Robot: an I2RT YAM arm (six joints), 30 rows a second.
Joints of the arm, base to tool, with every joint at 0 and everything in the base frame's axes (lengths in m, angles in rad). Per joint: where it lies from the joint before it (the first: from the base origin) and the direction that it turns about. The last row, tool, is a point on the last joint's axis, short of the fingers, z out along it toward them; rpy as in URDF.
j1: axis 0 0 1 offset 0 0 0.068
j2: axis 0 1 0 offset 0.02 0.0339 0.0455
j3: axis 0 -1 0 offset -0.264 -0.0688 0
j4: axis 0 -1 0 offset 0.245 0.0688 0.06
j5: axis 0 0 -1 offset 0.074 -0.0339 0.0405
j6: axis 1 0 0 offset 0.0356 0 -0.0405
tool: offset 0 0 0 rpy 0 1.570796 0
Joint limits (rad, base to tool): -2.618..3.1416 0..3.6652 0..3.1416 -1.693..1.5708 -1.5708..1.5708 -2.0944..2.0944
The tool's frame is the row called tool.
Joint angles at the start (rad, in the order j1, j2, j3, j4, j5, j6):
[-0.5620, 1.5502, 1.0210, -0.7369, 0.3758, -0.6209]
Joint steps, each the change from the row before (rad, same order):
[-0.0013, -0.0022, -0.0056, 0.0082, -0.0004, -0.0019]
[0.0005, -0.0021, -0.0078, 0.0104, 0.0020, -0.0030]
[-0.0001, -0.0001, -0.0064, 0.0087, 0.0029, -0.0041]
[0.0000, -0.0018, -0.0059, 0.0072, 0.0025, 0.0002]
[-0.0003, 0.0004, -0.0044, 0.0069, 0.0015, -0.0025]
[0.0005, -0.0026, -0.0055, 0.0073, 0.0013, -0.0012]
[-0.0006, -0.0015, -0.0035, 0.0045, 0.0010, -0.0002]
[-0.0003, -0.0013, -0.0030, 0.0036, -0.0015, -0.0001]
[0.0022, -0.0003, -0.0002, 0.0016, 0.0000, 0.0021]
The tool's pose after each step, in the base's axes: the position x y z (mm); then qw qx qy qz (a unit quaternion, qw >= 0). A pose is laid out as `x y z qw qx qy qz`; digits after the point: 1 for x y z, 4 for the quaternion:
236.7 -164.9 202.7 0.0225 -0.0001 0.9711 -0.2375
236.3 -164.6 201.5 0.0236 -0.0012 0.9706 -0.2396
236.0 -164.5 200.1 0.0232 -0.0027 0.9702 -0.2414
235.5 -164.3 199.2 0.0238 -0.0021 0.9697 -0.2432
235.4 -164.4 198.2 0.0239 -0.0028 0.9694 -0.2443
235.1 -164.1 197.6 0.0253 -0.0031 0.9689 -0.2460
234.7 -164.1 197.2 0.0259 -0.0026 0.9687 -0.2470
234.4 -164.0 196.8 0.0271 -0.0025 0.9686 -0.2469
234.9 -163.5 196.9 0.0283 -0.0023 0.9685 -0.2473

